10 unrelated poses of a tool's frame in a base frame.
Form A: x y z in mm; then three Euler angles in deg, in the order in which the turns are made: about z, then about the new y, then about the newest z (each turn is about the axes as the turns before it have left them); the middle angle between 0 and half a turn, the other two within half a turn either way.
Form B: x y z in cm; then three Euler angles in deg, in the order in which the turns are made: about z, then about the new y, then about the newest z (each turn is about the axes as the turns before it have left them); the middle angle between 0 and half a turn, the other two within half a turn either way. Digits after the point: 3 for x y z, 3 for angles.
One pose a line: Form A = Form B
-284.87 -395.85 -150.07 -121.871 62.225 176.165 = -28.487 -39.585 -15.007 -121.871 62.225 176.165
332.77 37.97 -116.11 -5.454 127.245 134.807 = 33.277 3.797 -11.611 -5.454 127.245 134.807
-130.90 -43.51 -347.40 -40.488 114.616 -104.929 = -13.090 -4.351 -34.740 -40.488 114.616 -104.929
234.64 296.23 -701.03 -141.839 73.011 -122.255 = 23.464 29.623 -70.103 -141.839 73.011 -122.255
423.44 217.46 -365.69 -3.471 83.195 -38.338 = 42.344 21.746 -36.569 -3.471 83.195 -38.338
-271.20 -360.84 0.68 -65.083 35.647 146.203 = -27.120 -36.084 0.068 -65.083 35.647 146.203
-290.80 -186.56 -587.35 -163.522 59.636 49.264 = -29.080 -18.656 -58.735 -163.522 59.636 49.264
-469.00 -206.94 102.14 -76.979 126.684 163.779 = -46.900 -20.694 10.214 -76.979 126.684 163.779
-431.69 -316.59 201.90 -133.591 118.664 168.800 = -43.169 -31.659 20.190 -133.591 118.664 168.800
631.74 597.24 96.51 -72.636 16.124 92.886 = 63.174 59.724 9.651 -72.636 16.124 92.886
